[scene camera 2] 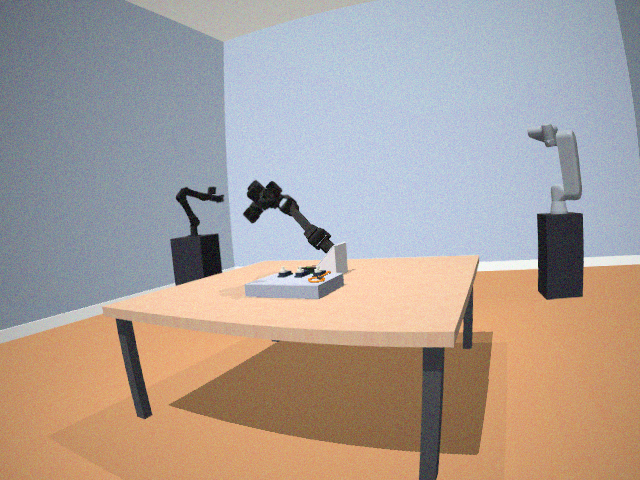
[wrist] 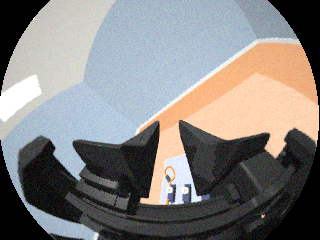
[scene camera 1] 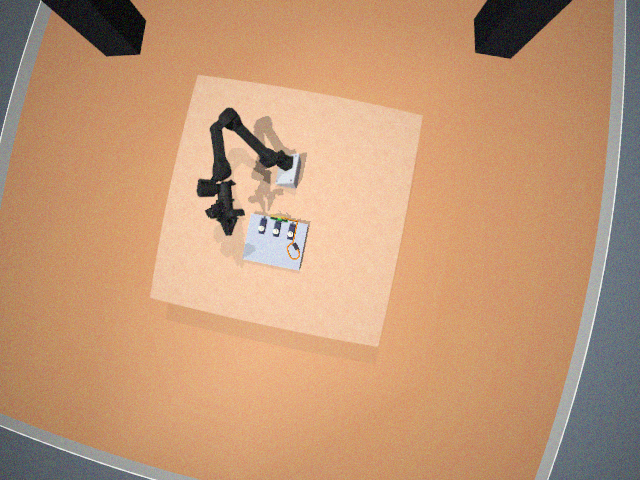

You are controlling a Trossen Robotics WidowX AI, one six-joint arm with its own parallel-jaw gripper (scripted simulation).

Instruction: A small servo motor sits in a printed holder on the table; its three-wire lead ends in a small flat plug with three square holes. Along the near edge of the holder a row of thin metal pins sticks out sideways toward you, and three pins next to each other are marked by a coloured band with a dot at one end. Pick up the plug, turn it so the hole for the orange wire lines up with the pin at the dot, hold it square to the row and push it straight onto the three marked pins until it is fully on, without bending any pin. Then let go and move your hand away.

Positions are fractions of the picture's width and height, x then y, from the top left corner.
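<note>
My gripper (scene camera 2: 0.40, 0.43), (wrist: 0.53, 0.51), (scene camera 1: 0.36, 0.49). Pale grey holder (scene camera 2: 0.42, 0.60), (scene camera 1: 0.41, 0.52).
</note>
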